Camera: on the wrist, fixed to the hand. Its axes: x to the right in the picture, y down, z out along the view.
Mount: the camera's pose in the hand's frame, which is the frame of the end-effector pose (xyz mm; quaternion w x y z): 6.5 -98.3 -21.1 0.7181 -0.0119 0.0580 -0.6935
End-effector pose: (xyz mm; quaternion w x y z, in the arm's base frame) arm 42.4 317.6 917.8 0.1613 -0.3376 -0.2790 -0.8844
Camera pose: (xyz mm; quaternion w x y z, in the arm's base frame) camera -19.5 382.1 871.5 0.4853 -0.0004 0.4146 0.7698
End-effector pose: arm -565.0 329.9 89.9 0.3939 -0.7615 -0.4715 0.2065
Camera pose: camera -602.1 351.2 181.1 0.4443 -0.2365 -0.8462 -0.1747
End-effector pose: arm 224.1 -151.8 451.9 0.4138 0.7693 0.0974 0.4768
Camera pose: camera 234.4 -74.0 388.7 0.6313 0.4523 0.6218 0.1012
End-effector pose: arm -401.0 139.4 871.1 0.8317 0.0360 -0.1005 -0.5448
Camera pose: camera -482.5 92.7 834.7 0.2257 0.1172 0.0075 -0.9671
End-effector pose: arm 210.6 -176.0 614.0 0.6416 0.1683 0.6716 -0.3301
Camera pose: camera 130.1 -234.7 629.2 0.1948 -0.3334 0.6401 -0.6642
